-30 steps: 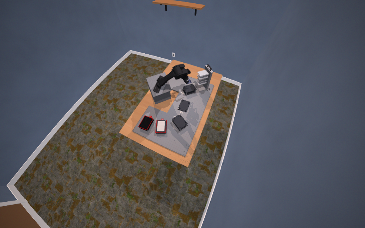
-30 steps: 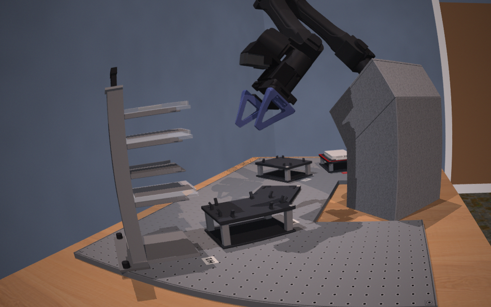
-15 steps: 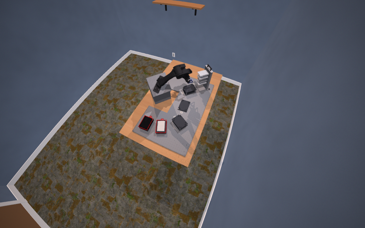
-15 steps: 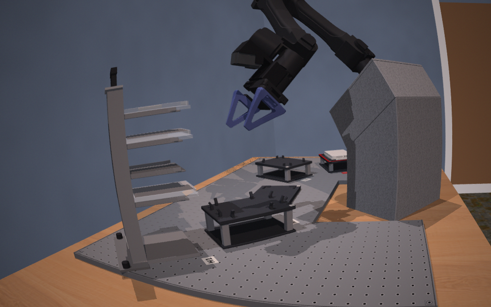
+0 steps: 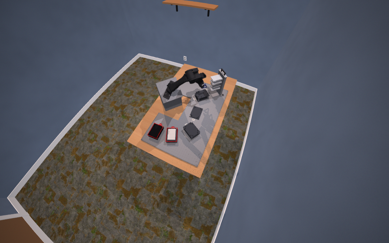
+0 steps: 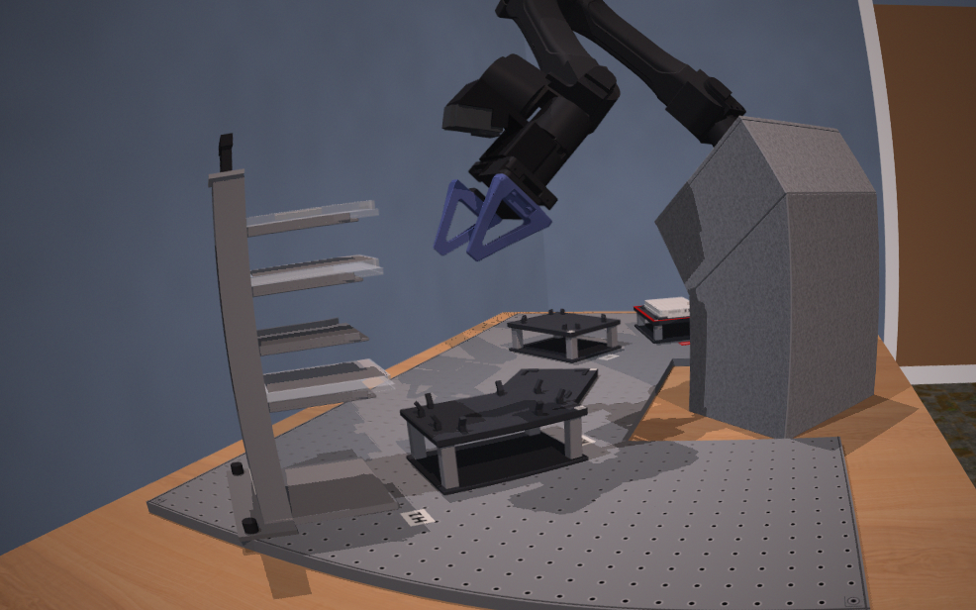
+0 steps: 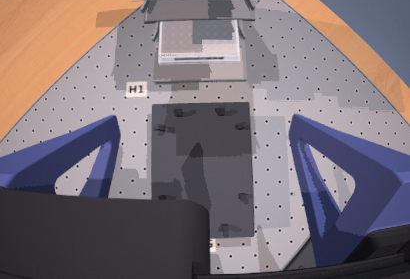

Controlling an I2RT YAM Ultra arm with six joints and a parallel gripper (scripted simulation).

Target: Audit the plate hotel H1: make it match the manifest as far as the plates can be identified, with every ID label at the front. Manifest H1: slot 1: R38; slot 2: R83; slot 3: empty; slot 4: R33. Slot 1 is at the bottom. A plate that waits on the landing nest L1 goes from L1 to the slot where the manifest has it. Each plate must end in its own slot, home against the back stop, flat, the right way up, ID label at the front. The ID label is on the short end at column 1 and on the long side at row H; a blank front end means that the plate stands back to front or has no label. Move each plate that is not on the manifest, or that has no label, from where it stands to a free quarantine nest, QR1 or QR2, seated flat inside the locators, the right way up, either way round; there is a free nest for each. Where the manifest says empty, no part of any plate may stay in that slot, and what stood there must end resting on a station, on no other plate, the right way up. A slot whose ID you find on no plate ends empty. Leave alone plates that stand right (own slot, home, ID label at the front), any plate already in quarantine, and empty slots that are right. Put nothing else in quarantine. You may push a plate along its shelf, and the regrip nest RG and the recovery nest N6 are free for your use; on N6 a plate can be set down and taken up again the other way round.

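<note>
Right now the regrip nest RG is 170 mm below my hand, 20 mm behind it and 10 mm to the right of it. Round my hand: plate hotel H1 (190 mm ahead, 140 mm to the left, 70 mm below); then flat nest N6 (280 mm to the right, 220 mm below, 30 mm behind); then H1 tag (230 mm below, 140 mm to the left, 20 mm ahead).
</note>
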